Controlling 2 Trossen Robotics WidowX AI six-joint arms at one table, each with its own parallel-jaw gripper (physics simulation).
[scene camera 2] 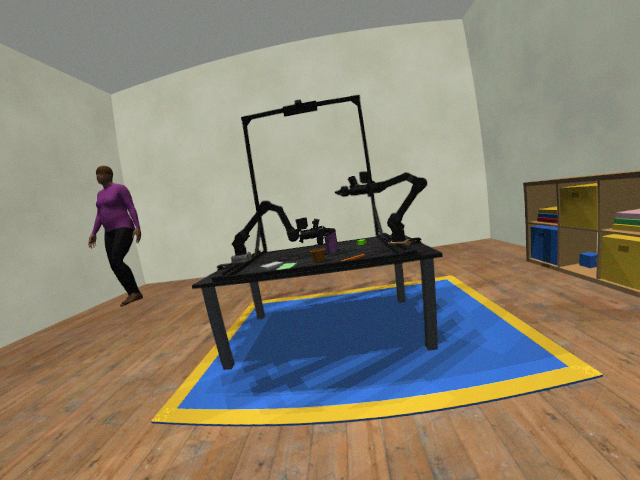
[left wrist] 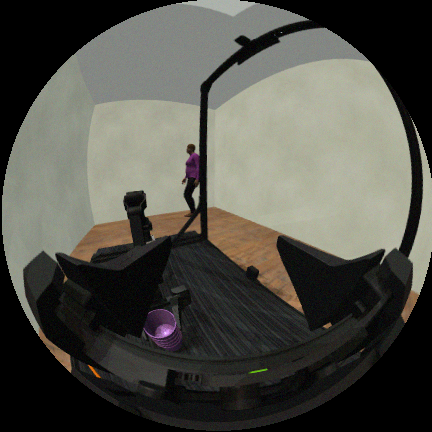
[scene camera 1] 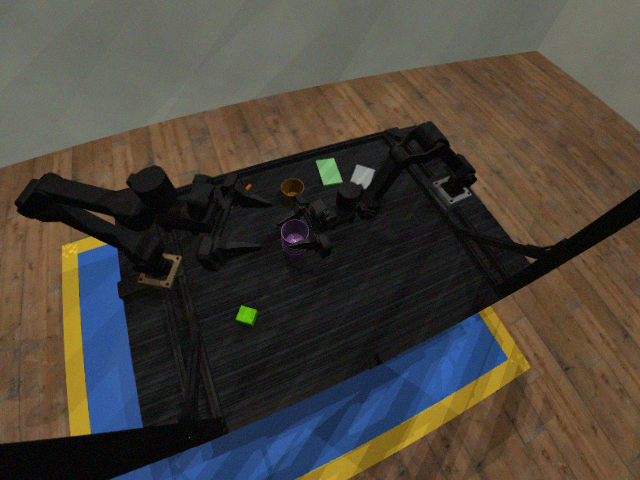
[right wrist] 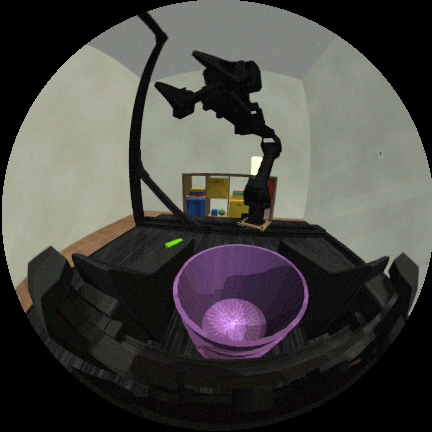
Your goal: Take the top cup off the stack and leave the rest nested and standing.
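Seen in the pictures: left gripper, fingertip midpoint: (scene camera 2: 338, 192) (left wrist: 224, 241) (scene camera 1: 267, 225) (right wrist: 170, 68); right gripper, fingertip midpoint: (scene camera 2: 335, 229) (left wrist: 163, 335) (scene camera 1: 282, 235) (right wrist: 237, 244); left arm's base, link origin: (scene camera 2: 399, 240) (scene camera 1: 159, 268) (right wrist: 254, 221); right arm's base, link origin: (scene camera 2: 240, 254) (left wrist: 146, 239) (scene camera 1: 452, 188).
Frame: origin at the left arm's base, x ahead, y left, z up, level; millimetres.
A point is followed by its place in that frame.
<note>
A stack of nested purple cups (scene camera 1: 294, 236) @(x 370, y 145, z 44 mm) (scene camera 2: 331, 241) (left wrist: 160, 328) @(x 384, y 144, z 44 mm) (right wrist: 241, 298) @(x 349, y 121, z 46 mm) stands upright near the middle of the black table (scene camera 1: 390, 267) @(x 668, y 127, z -29 mm). My right gripper (scene camera 1: 300, 230) (scene camera 2: 328, 233) @(x 347, y 108, z 104 mm) (right wrist: 237, 244) @(x 347, y 108, z 104 mm) reaches in low from the right in scene camera 1. Its fingers sit on both sides of the top cup's rim and press against it. My left gripper (scene camera 1: 258, 224) @(x 350, y 1, z 324 mm) (scene camera 2: 339, 191) @(x 350, y 1, z 324 mm) (left wrist: 224, 241) @(x 350, y 1, z 324 mm) (right wrist: 170, 68) @(x 350, y 1, z 324 mm) is open and empty. It hangs high above the table, to the left of the stack in scene camera 1.
An orange cup (scene camera 1: 291, 187) @(x 320, y 362, z -6 mm) (scene camera 2: 317, 254) @(x 312, y 363, z 15 mm) stands just behind the stack. A green card (scene camera 1: 329, 171) @(x 439, y 470, z -19 mm) and a white card (scene camera 1: 363, 175) @(x 562, y 469, z -14 mm) lie at the back. A green cube (scene camera 1: 247, 315) @(x 284, y -89, z -1 mm) lies toward the front. An orange pen (scene camera 1: 248, 186) @(x 171, y 351, z -19 mm) (scene camera 2: 352, 257) @(x 147, y 300, z -19 mm) lies under the left arm. A person (scene camera 2: 115, 224) walks on the floor.
</note>
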